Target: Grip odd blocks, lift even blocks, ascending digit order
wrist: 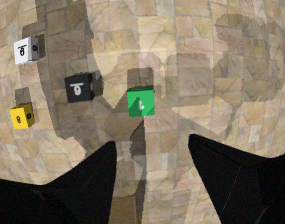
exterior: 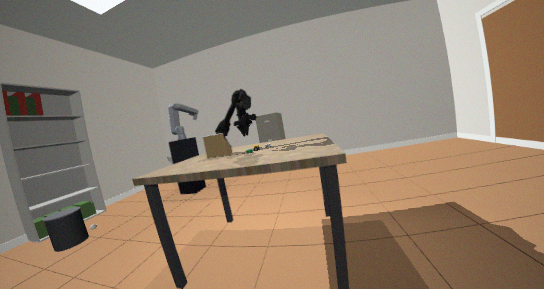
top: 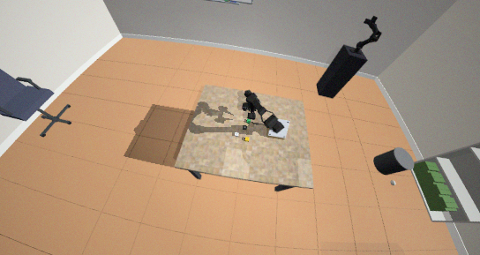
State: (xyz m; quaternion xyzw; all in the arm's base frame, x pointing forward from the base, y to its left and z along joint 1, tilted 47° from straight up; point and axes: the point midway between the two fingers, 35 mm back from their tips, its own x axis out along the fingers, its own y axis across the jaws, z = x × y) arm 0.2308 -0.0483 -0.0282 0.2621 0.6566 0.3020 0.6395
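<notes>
The black block lies 100 mm below my gripper tip, 80 mm to the left of it and 20 mm ahead of it. Also, from my gripper tip: white block (160 mm to the left, 100 mm below, 80 mm ahead); green block (100 mm below); yellow block (190 mm to the left, 100 mm below, 10 mm behind).
</notes>
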